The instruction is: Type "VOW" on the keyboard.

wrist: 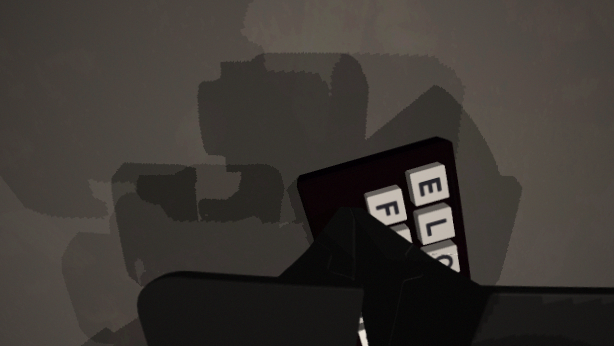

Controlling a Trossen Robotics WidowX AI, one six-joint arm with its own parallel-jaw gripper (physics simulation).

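Observation:
The dark keyboard with white letter keys shows at the centre right of the wrist view, its far edge tilted. The E key, the L key and a partly hidden key, whose letter looks like an O, run down its right side. The F key stands left of them, and a sliver of another key shows below it. My black gripper is shut and empty, with its tips over the keyboard beside the F key. It hides the lower part of the keyboard. The V and W keys do not show.
A grey-brown table surface surrounds the keyboard. Dark shadows of the arm and gripper fall across the surface to the left of and above the keyboard. The gripper's dark body covers the bottom of the view.

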